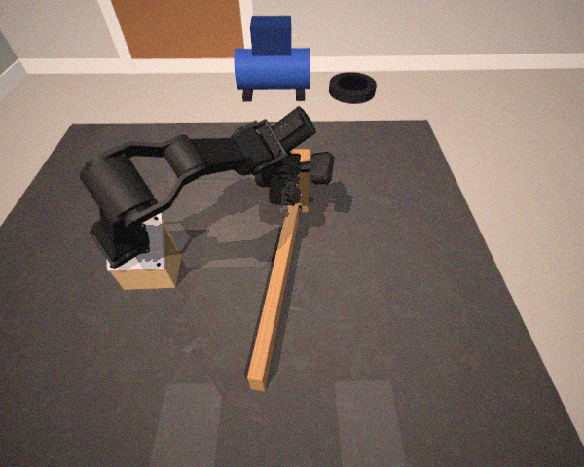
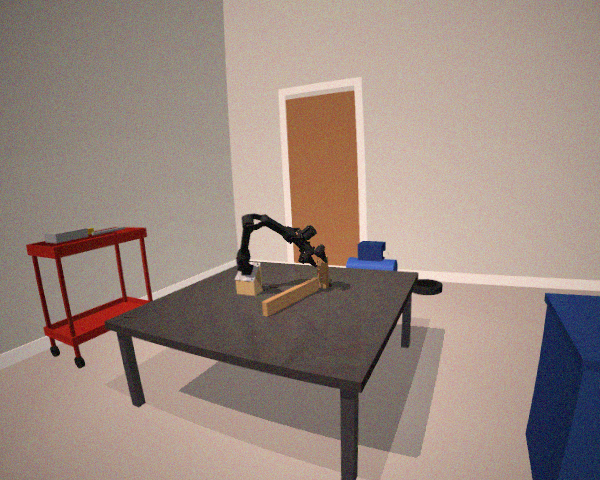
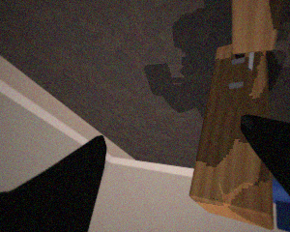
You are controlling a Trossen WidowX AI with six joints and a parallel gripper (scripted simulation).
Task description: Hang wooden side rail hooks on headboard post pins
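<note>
Right now my gripper tip is 70 mm to the right of the headboard post, 70 mm above it and 20 mm past it.
</note>
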